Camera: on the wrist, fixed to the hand. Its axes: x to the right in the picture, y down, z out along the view.
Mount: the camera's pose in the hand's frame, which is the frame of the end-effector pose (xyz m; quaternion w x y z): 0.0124 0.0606 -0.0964 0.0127 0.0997 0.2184 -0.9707
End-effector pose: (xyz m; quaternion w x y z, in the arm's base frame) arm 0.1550 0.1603 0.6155 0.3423 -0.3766 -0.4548 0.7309
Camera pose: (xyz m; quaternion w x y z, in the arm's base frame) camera 0.2225 0.1887 0.5274 0.8507 0.3112 -0.2237 -0.3599
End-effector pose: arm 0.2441 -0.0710 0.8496 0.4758 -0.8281 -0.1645 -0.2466
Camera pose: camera 0.2608 -0.1842 0.8548 0.1148 -0.2504 0.7266 0.6294
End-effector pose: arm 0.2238 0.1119 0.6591 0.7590 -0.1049 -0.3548 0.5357
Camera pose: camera 0.2439 0.1687 0.5617 0.6176 0.3017 0.1128 -0.7175
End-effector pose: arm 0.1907 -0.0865 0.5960 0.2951 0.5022 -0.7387 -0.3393
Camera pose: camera 0.2288 -0.1018 0.7029 0.2143 -0.8269 -0.5087 0.1074
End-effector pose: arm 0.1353 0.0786 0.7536 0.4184 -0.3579 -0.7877 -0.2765
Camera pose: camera 0.2231 0.0477 0.8204 0.0554 -0.8621 0.2936 0.4093
